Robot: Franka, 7 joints.
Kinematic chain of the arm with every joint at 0, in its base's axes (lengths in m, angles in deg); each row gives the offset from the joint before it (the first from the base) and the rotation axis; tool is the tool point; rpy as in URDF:
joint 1: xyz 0 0 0.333 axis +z
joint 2: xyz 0 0 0 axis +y
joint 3: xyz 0 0 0.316 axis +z
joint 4: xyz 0.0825 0 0 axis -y
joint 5: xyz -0.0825 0 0.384 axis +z
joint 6: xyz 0 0 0 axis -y
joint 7: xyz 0.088 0 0 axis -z
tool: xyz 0 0 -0.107 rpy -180 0 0
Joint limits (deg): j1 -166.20..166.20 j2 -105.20..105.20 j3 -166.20..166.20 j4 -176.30..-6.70 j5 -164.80..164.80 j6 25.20..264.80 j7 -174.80..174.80
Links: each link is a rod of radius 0.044 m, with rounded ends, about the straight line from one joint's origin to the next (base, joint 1, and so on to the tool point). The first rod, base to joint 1, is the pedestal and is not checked.
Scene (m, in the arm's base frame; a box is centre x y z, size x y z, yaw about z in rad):
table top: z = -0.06
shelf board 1: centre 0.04 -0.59 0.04 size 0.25 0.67 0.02 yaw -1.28
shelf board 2: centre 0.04 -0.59 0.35 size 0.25 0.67 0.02 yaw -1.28
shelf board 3: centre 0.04 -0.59 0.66 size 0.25 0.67 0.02 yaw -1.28
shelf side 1: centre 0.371 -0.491 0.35 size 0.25 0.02 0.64 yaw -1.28
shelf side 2: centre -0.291 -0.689 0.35 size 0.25 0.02 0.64 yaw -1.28
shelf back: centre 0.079 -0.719 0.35 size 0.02 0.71 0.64 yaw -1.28
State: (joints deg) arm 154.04 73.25 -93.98 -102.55 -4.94 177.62 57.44
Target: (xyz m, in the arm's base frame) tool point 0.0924 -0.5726 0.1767
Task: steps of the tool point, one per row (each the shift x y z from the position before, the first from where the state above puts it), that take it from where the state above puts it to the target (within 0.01 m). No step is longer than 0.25 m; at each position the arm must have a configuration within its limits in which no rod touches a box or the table.
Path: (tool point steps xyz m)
1: 0.2129 -0.0404 -0.0583
2: 0.1803 -0.1091 -0.0559
3: 0.1259 -0.1603 -0.0517
4: 0.0581 -0.1874 -0.0455
5: -0.0130 -0.1873 -0.0375
6: -0.0769 -0.1616 -0.0281
7: -0.1245 -0.1148 -0.0176
8: -0.1495 -0.0557 -0.0064
9: -0.1495 0.0061 0.0049
10: 0.0355 -0.0889 0.0007
11: 0.0246 -0.0862 0.0042
12: 0.0155 -0.0776 -0.0049

